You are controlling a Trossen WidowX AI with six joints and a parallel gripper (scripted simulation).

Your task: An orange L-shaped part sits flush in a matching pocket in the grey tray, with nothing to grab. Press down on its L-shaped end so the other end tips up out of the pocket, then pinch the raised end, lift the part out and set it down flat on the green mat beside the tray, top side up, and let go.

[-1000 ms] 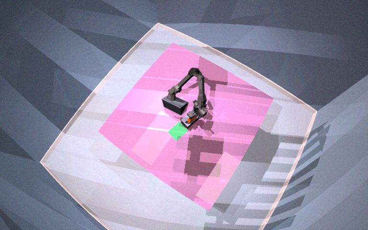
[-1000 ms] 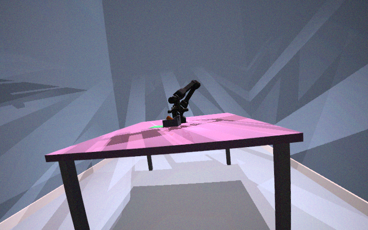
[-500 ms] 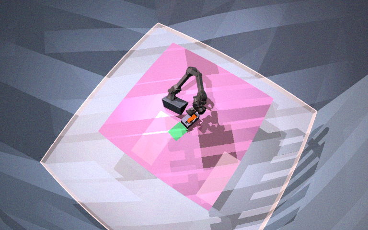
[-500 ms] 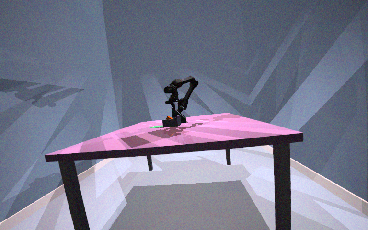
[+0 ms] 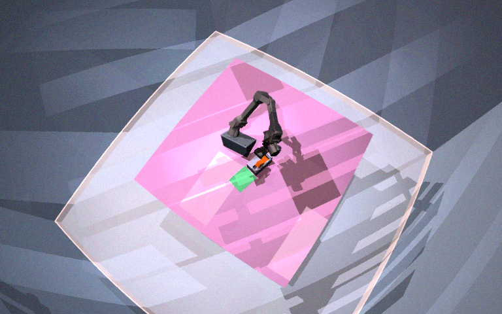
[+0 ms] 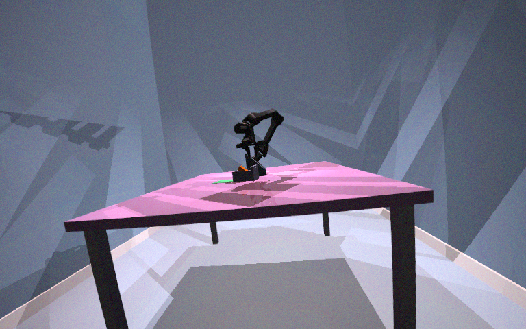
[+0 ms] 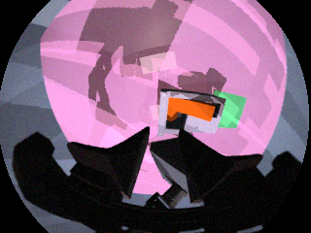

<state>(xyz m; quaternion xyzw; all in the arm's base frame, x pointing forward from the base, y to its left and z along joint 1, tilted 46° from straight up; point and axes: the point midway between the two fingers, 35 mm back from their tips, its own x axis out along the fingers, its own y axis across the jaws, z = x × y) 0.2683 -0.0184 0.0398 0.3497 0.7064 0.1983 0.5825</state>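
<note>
The orange L-shaped part lies 100 mm below my gripper tip, 40 mm to the right of it and 10 mm behind it. Round my gripper tip: green mat: 210 mm to the right, 160 mm below, 60 mm behind.
</note>
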